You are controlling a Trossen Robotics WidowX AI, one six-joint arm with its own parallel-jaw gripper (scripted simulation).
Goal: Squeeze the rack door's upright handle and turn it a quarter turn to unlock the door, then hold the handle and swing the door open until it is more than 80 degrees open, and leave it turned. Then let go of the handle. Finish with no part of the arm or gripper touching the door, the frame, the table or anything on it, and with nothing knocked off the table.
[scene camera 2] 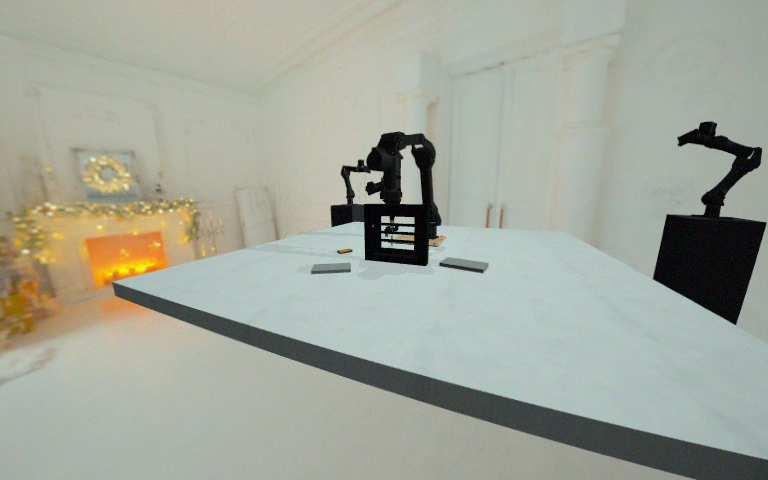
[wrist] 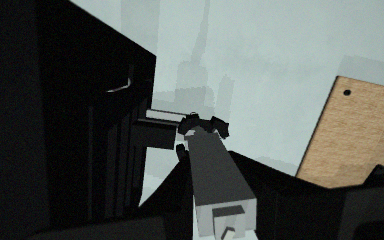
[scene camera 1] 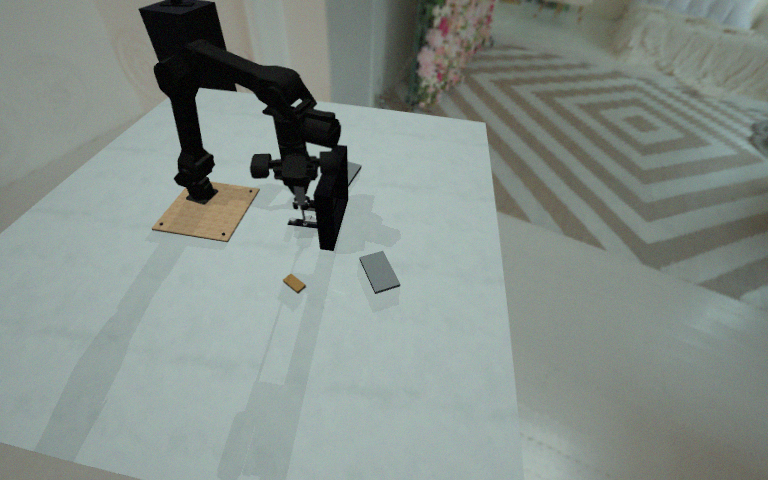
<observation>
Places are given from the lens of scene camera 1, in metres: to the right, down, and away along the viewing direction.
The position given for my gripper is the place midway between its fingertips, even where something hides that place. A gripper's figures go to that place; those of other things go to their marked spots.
my gripper point(scene camera 1: 300, 193): -0.20, -0.11, 0.80
grey slab point(scene camera 1: 381, 276): -0.01, 0.09, 0.80
black rack frame point(scene camera 1: 328, 224): -0.13, -0.04, 0.78
</observation>
